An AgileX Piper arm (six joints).
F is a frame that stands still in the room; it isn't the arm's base.
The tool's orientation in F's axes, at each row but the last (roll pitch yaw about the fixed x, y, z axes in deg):
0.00, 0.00, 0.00
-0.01, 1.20, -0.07
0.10, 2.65, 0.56
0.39, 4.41, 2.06
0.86, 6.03, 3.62
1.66, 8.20, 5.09
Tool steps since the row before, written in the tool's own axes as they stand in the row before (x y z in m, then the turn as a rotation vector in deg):
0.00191, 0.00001, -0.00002, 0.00, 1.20, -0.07
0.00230, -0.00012, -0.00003, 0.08, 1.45, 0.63
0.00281, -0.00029, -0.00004, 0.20, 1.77, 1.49
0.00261, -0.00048, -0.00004, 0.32, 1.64, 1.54
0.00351, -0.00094, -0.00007, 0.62, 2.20, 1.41
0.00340, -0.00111, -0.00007, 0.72, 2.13, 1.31
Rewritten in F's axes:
0.00191, 0.00001, -0.00002, 0.00, 1.20, -0.07
0.00230, -0.00012, -0.00008, 0.09, 1.45, 0.63
0.00281, -0.00026, -0.00017, 0.25, 1.77, 1.48
0.00261, -0.00039, -0.00024, 0.38, 1.64, 1.52
0.00353, -0.00072, -0.00045, 0.63, 2.22, 1.37
0.00344, -0.00081, -0.00059, 0.72, 2.16, 1.25

